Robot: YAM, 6 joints.
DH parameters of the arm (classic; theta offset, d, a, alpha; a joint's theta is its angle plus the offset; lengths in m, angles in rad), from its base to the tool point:
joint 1: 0 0.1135 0.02 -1.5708
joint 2: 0 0 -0.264 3.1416
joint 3: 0.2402 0 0.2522 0
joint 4: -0.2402 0 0.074 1.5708
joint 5: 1.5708 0 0 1.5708
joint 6: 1.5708 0.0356 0 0
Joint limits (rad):
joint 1: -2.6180..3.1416
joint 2: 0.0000..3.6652
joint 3: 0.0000..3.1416
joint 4: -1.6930..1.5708
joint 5: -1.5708..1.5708
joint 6: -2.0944..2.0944
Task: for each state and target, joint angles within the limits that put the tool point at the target. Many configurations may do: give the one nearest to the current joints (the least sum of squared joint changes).
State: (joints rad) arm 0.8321 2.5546 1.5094 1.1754 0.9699 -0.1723
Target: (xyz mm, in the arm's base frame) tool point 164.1 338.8 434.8
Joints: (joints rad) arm 1.1999 1.8038 1.4919 1.4047 1.0107 -0.1723
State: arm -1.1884 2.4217 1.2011 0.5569 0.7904 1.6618
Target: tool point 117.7 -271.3 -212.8
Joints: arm -1.0815 3.0516 1.1978 0.5100 0.7258 1.6618
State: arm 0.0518 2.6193 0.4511 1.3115 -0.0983 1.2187
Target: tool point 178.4 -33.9 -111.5
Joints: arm -0.1973 2.8053 0.4308 1.2480 -0.0485 1.2187
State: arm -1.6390 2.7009 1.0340 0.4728 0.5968 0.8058
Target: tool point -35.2 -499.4 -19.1
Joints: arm -1.6039 2.6669 1.5318 0.5627 0.5506 0.8058
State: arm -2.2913 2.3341 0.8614 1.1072 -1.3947 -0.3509
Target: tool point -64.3 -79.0 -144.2
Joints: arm -2.5957 3.1260 0.5293 0.9115 -1.2832 -0.3509
